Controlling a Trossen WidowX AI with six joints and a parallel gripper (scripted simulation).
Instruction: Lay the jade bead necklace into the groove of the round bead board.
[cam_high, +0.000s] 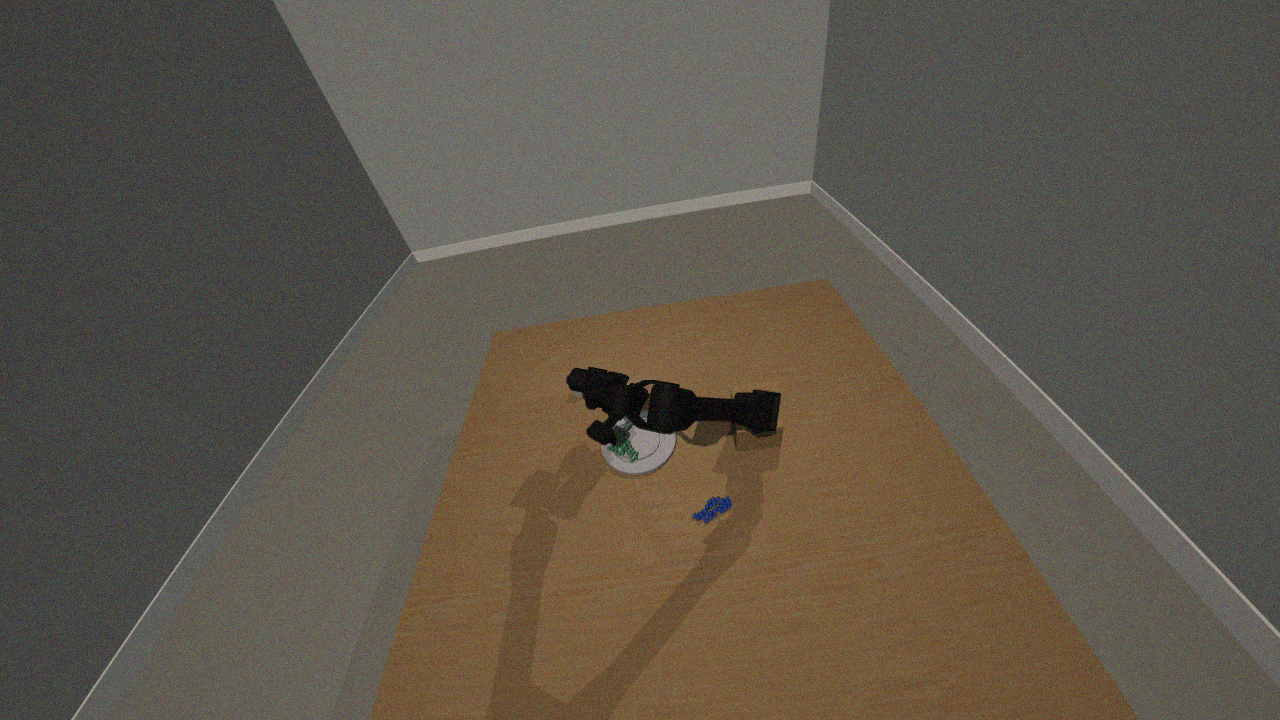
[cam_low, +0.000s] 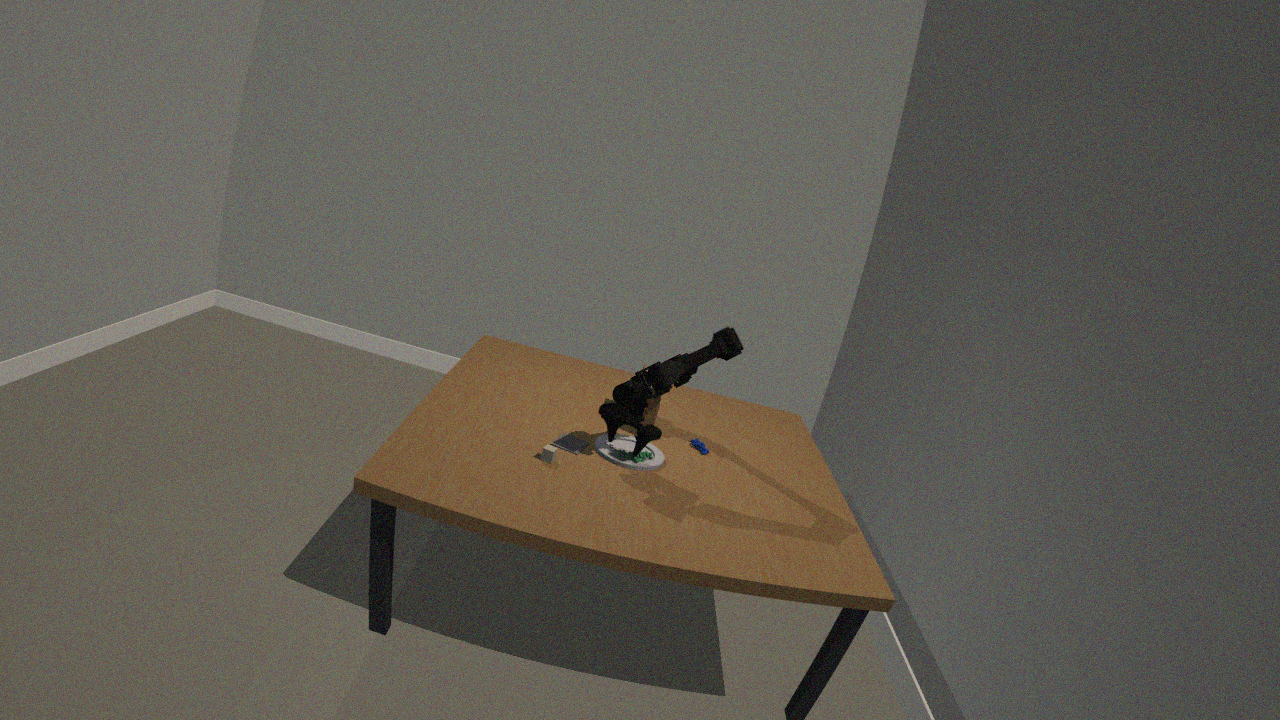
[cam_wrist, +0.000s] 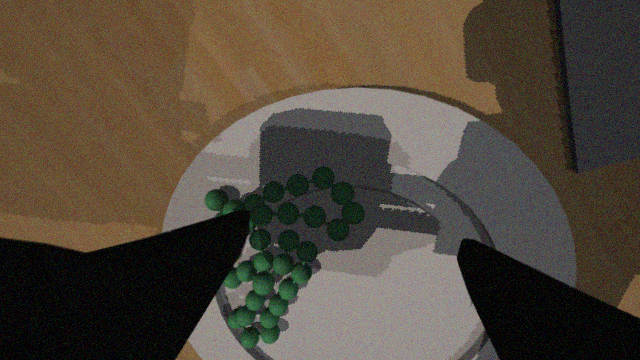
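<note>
My gripper tip is now 30 mm past the round bead board, 20 mm to the right of it and 10 mm above it. Round my gripper tip: pale block: 180 mm to the right, 150 mm ahead; then flat grey plate: 140 mm to the right, 20 mm below, 10 mm ahead.
</note>
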